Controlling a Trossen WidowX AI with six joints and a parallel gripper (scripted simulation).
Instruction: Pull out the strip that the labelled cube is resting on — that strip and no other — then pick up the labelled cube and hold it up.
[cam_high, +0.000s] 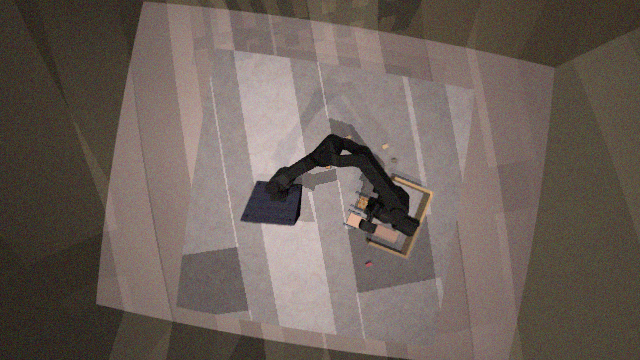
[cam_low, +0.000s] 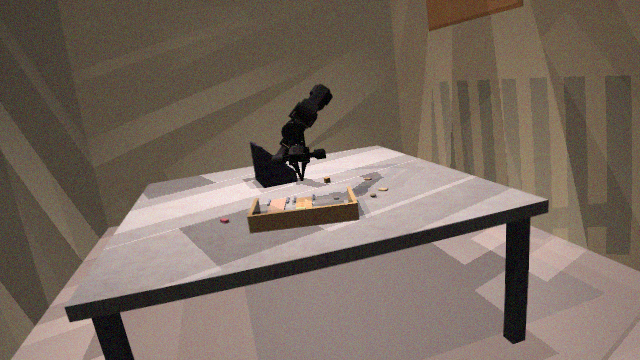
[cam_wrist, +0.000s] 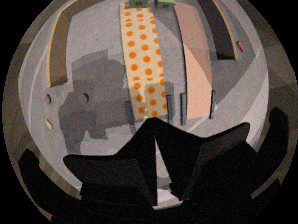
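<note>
My gripper tip is 50 mm short of the salmon strip, 120 mm to the left of it and 70 mm above it. The rest, counted from my gripper tip: red chip (40 mm ahead, 290 mm to the right, 70 mm below).
</note>
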